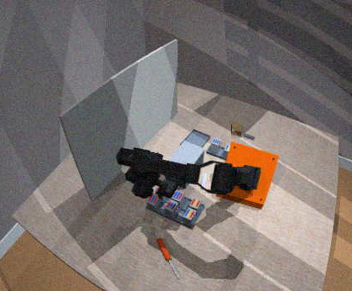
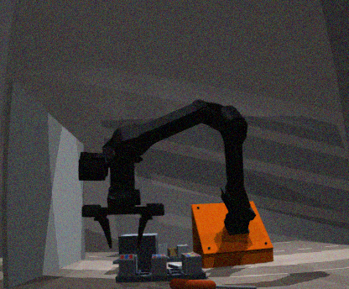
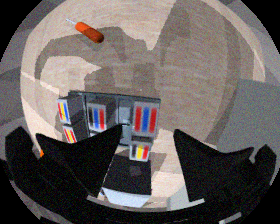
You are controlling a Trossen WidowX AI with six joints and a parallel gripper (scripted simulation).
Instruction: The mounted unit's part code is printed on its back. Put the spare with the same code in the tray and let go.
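Now: the dark grey tray 420 mm to the right of my gripper tip, 70 mm below it and 30 mm behind it. The rest, counted from my gripper tip: mounted unit (210 mm to the right, 50 mm behind, 30 mm below); tall grey panel (250 mm to the right, 200 mm ahead, 150 mm above); white stick (190 mm to the right, 150 mm behind, 70 mm below).
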